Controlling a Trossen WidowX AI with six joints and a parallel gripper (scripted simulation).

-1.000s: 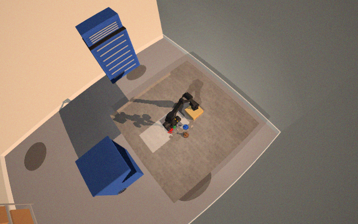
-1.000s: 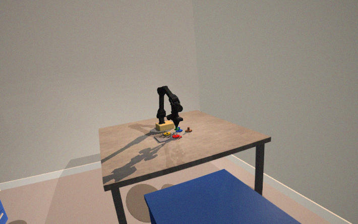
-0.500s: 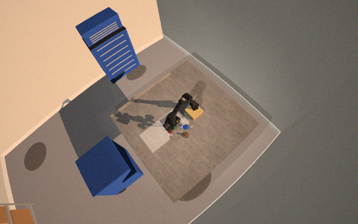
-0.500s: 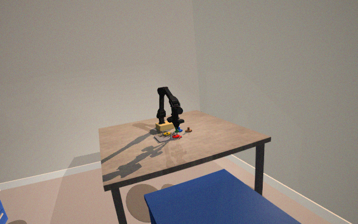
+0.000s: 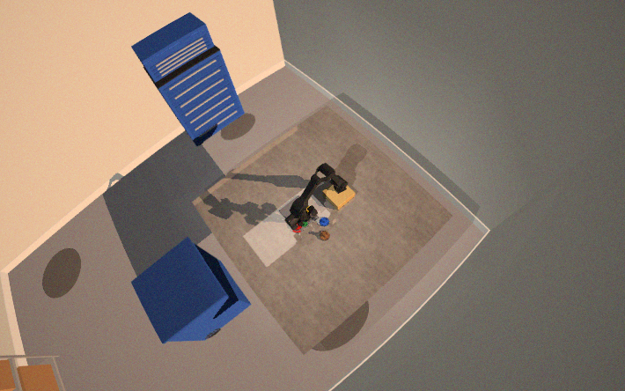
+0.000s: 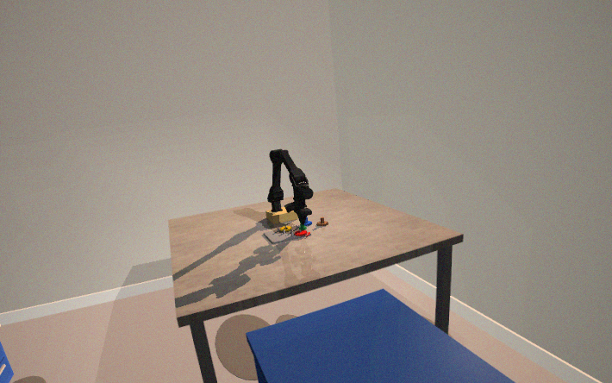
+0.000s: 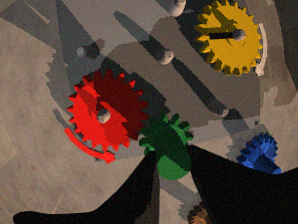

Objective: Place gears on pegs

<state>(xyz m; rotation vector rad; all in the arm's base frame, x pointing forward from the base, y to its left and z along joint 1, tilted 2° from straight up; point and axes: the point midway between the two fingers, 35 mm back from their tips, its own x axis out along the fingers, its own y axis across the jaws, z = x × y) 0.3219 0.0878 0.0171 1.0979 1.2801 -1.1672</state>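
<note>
Now: the green gear 10 mm below my gripper tip. From my gripper tip the other things lie so: red gear: 50 mm ahead, 20 mm to the right, 30 mm below; yellow gear: 60 mm behind, 80 mm to the right, 30 mm below; blue gear: 120 mm behind, 50 mm to the left, 30 mm below.
</note>
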